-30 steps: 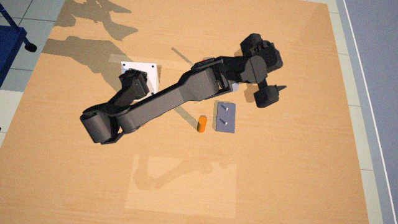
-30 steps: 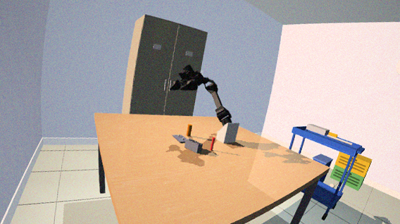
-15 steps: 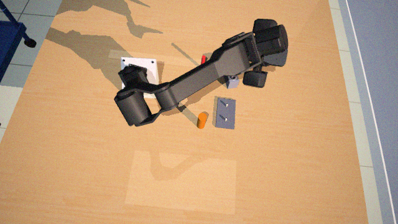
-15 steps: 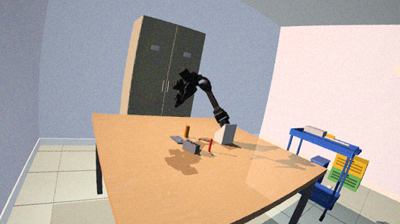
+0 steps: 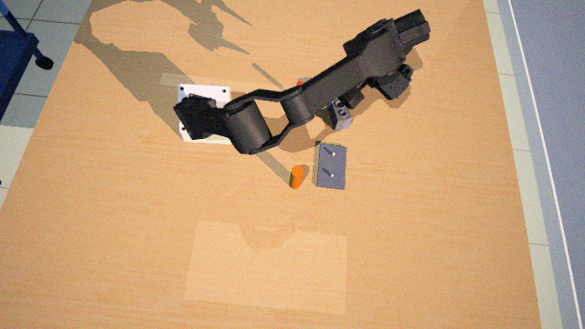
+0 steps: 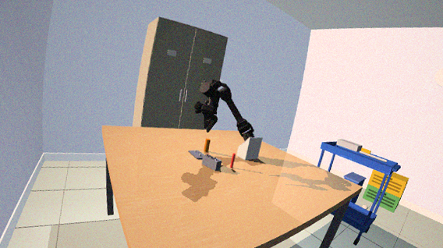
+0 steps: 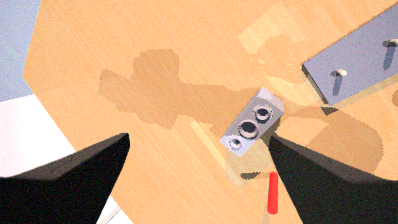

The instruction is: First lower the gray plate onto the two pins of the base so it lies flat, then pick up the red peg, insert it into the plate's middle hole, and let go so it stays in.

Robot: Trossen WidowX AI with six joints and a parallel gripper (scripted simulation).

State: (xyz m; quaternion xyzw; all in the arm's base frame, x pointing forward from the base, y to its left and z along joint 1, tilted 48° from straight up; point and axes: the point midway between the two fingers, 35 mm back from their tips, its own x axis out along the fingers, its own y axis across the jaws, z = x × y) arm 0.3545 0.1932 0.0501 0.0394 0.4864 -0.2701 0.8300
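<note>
My gripper tip is now 15 cm above the gray plate, 5 cm past it and 2 cm to the right of it. From my gripper tip the other things lie so: orange cylinder: 21 cm to the right, 15 cm below, 13 cm behind; then base: 18 cm below, 14 cm to the right, 5 cm behind; then red peg: 17 cm behind, 15 cm below, 4 cm to the left.
</note>
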